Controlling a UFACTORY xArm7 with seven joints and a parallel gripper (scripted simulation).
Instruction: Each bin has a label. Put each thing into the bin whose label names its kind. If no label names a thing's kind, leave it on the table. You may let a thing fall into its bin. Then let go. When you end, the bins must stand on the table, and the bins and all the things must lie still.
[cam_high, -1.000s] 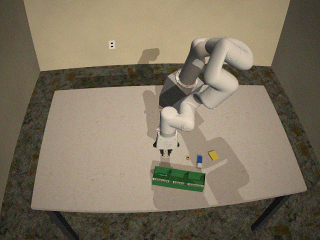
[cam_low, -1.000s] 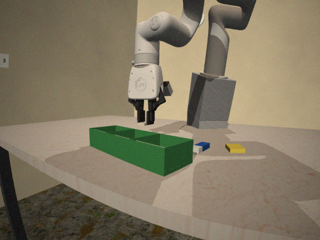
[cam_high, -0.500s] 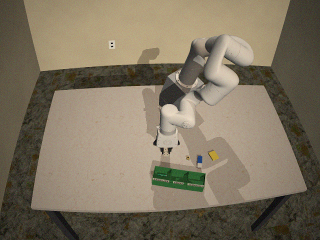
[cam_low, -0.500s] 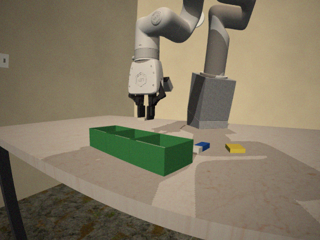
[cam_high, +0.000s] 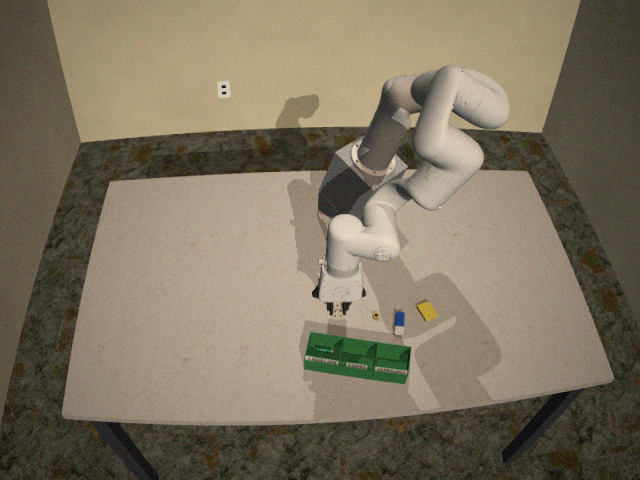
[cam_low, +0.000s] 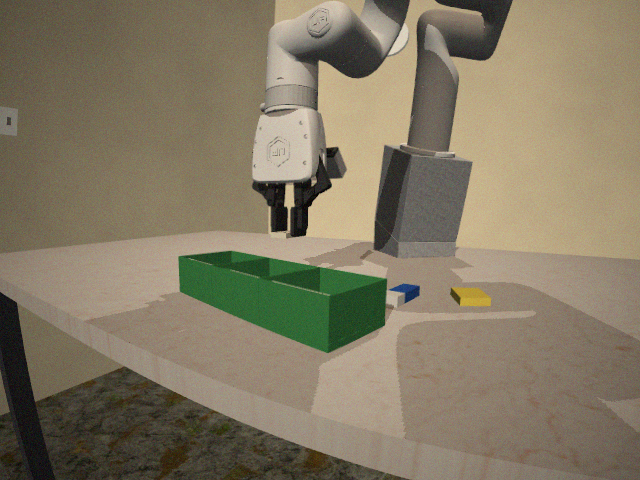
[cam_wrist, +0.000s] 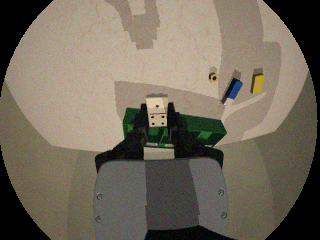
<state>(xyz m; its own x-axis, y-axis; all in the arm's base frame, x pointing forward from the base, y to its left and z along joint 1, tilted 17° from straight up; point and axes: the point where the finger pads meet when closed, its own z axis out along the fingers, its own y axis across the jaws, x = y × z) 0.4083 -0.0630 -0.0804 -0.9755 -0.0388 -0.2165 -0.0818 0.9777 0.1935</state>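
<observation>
My hand is 24 cm to the right of the yellow block, 8 cm above it and 5 cm past it. The rest, counted from my hand: brown piece: 10 cm to the left, 8 cm below, 3 cm behind; white domino: 2 cm below; green stick: 8 cm below, 8 cm ahead, 3 cm to the right.
</observation>
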